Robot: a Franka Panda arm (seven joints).
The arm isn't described. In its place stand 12 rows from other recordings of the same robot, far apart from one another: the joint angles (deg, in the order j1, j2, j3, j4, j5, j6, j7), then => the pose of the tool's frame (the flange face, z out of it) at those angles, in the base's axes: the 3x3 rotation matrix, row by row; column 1 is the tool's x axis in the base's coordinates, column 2 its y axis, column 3 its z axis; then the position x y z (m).
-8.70, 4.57, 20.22, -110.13, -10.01, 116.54, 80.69 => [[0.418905 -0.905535 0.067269], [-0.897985 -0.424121 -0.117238], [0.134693 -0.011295 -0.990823]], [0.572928 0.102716 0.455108]
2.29, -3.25, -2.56, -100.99, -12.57, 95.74, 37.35 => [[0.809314 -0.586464 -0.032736], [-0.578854 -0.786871 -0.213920], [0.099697 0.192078 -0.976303]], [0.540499 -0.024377 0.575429]
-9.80, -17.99, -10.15, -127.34, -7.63, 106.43, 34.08 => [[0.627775 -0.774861 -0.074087], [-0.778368 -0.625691 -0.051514], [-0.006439 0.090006 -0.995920]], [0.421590 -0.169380 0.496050]
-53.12, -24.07, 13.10, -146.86, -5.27, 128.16, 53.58 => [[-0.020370 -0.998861 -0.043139], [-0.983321 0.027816 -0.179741], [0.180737 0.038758 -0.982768]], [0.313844 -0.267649 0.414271]
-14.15, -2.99, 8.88, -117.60, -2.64, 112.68, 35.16 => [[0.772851 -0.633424 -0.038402], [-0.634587 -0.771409 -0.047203], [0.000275 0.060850 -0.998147]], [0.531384 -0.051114 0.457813]
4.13, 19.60, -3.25, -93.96, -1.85, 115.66, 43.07 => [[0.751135 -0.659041 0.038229], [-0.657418 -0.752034 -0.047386], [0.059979 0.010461 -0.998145]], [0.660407 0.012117 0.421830]
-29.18, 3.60, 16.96, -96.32, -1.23, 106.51, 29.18 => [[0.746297 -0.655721 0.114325], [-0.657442 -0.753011 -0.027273], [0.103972 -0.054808 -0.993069]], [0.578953 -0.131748 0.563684]
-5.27, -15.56, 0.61, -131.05, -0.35, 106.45, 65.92 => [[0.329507 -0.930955 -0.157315], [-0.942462 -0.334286 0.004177], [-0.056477 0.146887 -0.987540]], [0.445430 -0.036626 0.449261]
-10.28, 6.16, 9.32, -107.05, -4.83, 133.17, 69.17 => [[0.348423 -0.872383 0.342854], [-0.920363 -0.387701 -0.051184], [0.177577 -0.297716 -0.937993]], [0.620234 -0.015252 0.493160]
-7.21, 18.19, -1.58, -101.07, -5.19, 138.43, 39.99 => [[0.653557 -0.687899 0.315685], [-0.692533 -0.711787 -0.117294], [0.305387 -0.141964 -0.941586]], [0.662915 -0.101289 0.419664]
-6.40, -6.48, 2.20, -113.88, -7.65, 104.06, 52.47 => [[0.581308 -0.811050 -0.065414], [-0.810899 -0.570798 -0.128963], [0.067257 0.128012 -0.989489]], [0.517106 -0.048338 0.508943]
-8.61, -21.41, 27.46, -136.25, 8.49, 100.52, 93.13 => [[0.179307 -0.948146 -0.262427], [-0.982417 -0.158465 -0.098719], [0.052015 0.275514 -0.959889]], [0.380938 0.148750 0.426932]
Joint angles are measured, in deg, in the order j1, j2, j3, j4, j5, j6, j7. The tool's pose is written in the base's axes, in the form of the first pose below.
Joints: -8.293 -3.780 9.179 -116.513 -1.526 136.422 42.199
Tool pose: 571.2 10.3 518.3 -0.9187 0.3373 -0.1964 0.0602
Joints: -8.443 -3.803 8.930 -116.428 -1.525 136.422 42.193
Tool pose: 571.4 6.3 519.3 -0.9174 0.3404 -0.1975 0.0599
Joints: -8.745 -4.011 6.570 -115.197 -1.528 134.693 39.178
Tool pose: 571.2 -20.7 528.9 -0.9187 0.3382 -0.1977 0.0502
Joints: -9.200 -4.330 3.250 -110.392 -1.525 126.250 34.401
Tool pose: 566.7 -59.1 557.2 -0.9261 0.3337 -0.1733 0.0294
